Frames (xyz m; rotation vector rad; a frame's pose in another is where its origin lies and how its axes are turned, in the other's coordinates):
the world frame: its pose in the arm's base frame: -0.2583 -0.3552 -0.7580 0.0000 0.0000 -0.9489
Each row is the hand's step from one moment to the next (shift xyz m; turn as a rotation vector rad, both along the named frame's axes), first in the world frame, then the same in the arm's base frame.
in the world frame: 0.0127 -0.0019 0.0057 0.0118 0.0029 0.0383
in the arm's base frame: 0.0059 -0.0114 0.0057 0.0092 -0.0079 0.0383
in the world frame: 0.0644 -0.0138 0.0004 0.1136 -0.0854 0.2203
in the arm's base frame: 0.0263 -0.0604 0.0004 -0.0032 -0.1421 0.2203
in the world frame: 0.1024 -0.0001 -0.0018 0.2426 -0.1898 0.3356
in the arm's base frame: 0.0596 -0.0833 -0.0018 -0.0129 -0.3078 0.3356
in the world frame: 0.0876 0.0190 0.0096 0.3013 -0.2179 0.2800
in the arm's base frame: 0.0665 -0.0601 0.0096 -0.0016 -0.3718 0.2800
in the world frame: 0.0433 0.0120 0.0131 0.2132 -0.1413 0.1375
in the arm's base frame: 0.0350 -0.0282 0.0131 0.0094 -0.2556 0.1375
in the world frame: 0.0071 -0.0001 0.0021 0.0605 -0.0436 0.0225
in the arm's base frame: 0.0041 -0.0058 0.0021 -0.0002 -0.0746 0.0225
